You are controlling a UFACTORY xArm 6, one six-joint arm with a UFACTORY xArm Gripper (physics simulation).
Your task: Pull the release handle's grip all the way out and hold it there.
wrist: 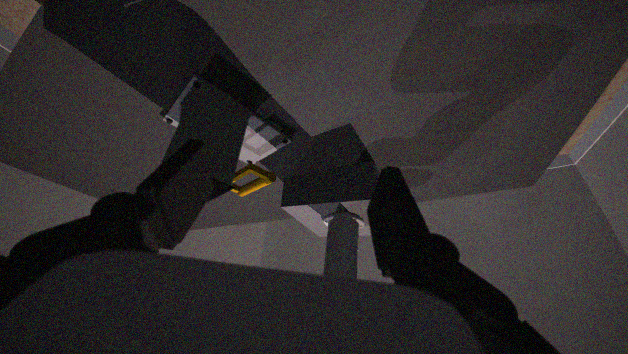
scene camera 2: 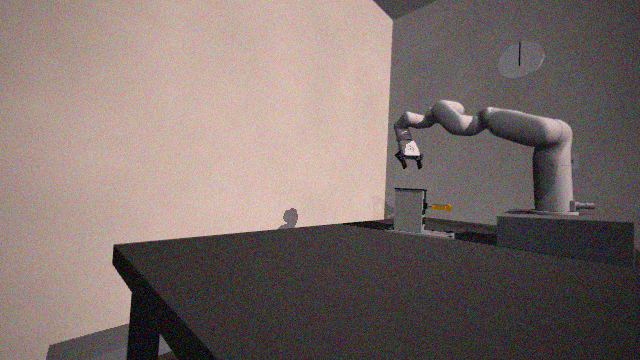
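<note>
The release handle's yellow grip [scene camera 2: 442, 207] [wrist: 256, 186] is a rectangular loop. It sticks out from the side of an upright grey housing [scene camera 2: 410, 211] [wrist: 216, 120], on the side toward the arm's base. A short dark piece joins the two. The housing stands on a light base plate [scene camera 2: 442, 234] [wrist: 259, 143]. My gripper [scene camera 2: 412, 167] [wrist: 293, 177] is open and empty, pointing down above the housing's top in scene camera 2, higher than the grip and apart from it. In the wrist view the grip shows between the fingers, nearer the left finger, which hides part of the housing.
The dark table [scene camera 2: 350, 280] carries the housing near its far edge. The robot's base block [scene camera 2: 565, 240] [wrist: 327, 175] stands on the grip's side of the housing. The arm's upright column [scene camera 2: 552, 180] rises from it. A pale wall [scene camera 2: 225, 125] is behind the table.
</note>
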